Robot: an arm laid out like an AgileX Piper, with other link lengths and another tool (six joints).
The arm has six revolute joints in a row. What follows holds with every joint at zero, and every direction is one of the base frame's.
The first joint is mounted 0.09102 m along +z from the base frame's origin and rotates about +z.
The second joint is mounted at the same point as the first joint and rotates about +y.
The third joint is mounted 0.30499 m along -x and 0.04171 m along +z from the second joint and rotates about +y.
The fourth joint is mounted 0.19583 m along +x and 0.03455 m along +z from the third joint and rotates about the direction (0.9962, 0, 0.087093).
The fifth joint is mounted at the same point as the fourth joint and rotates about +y.
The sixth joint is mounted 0.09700 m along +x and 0.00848 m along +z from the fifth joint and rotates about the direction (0.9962, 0, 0.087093).
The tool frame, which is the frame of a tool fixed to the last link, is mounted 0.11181 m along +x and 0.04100 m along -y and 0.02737 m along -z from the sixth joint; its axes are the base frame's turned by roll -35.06, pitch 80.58 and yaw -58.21 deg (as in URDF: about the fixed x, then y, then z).
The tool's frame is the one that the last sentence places.
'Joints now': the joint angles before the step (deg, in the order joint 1, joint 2, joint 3, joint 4, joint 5, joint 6). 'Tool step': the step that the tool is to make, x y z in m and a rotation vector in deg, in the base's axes. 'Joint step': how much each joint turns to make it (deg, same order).
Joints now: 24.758, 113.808, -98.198, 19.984, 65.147, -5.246
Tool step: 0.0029, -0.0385, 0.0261, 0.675, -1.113, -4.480
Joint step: -5.902, -4.155, -0.046, 0.151, 3.233, -0.381
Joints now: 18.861, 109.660, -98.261, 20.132, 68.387, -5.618
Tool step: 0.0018, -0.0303, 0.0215, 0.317, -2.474, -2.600
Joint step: -4.643, -3.539, -0.015, 0.007, 1.715, -1.609
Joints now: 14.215, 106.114, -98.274, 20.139, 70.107, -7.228
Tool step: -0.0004, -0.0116, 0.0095, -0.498, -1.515, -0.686
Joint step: -1.388, -1.636, -0.002, -0.671, 0.492, -0.570
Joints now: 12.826, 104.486, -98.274, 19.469, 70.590, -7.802
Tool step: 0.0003, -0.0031, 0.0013, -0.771, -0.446, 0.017
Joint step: 0.002, -0.258, -0.021, -0.853, 0.014, 0.006
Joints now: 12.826, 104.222, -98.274, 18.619, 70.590, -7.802
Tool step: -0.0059, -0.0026, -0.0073, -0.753, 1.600, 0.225
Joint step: 0.007, -0.052, 1.864, -0.307, -0.015, -0.236
